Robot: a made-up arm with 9 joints.
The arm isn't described. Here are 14 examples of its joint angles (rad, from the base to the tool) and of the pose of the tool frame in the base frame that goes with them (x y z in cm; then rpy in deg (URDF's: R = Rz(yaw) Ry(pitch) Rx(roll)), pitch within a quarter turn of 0, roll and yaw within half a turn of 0).
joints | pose
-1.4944 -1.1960 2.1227 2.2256 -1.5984 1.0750 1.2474 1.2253 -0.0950 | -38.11 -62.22 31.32 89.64 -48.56 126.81
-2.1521 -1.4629 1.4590 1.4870 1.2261 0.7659 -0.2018 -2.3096 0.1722 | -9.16 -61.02 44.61 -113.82 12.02 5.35
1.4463 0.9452 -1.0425 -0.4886 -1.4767 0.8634 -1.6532 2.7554 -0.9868 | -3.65 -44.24 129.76 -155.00 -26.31 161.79
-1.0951 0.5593 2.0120 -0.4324 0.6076 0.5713 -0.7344 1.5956 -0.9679 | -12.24 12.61 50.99 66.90 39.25 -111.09
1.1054 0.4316 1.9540 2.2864 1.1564 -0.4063 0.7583 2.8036 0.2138 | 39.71 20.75 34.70 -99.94 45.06 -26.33
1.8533 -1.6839 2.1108 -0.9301 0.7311 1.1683 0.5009 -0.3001 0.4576 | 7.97 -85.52 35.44 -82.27 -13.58 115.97
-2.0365 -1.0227 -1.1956 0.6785 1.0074 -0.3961 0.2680 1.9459 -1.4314 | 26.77 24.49 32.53 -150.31 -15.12 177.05
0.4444 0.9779 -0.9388 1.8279 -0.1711 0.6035 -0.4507 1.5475 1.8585 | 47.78 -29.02 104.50 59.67 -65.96 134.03
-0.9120 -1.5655 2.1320 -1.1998 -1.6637 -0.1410 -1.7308 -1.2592 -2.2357 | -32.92 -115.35 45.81 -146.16 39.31 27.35
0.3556 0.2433 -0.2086 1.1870 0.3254 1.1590 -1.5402 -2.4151 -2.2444 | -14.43 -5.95 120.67 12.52 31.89 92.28
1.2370 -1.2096 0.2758 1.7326 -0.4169 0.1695 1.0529 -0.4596 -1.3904 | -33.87 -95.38 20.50 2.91 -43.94 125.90
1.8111 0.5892 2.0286 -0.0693 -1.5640 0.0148 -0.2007 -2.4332 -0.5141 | 38.28 53.10 64.25 98.00 46.48 135.83
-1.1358 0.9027 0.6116 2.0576 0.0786 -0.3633 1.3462 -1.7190 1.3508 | 3.16 43.67 58.31 -70.53 24.33 22.93
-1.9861 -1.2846 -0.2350 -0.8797 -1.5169 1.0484 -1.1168 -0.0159 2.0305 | 67.82 27.76 46.85 -109.45 5.39 -47.56
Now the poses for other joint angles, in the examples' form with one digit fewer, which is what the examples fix.
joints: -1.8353 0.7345 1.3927 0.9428 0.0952 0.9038 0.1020 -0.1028 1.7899
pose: -20.0 38.4 31.9 113.8 -1.1 -148.0
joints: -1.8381 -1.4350 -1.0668 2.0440 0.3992 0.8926 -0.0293 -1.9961 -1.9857
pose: 18.4 -27.4 29.9 -172.6 -3.0 -10.1
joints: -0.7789 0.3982 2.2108 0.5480 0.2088 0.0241 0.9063 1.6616 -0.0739
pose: -8.7 0.1 25.7 -36.5 -36.8 145.0
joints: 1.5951 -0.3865 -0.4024 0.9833 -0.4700 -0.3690 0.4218 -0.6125 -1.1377
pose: -53.8 26.5 18.5 -154.7 -58.2 -150.5
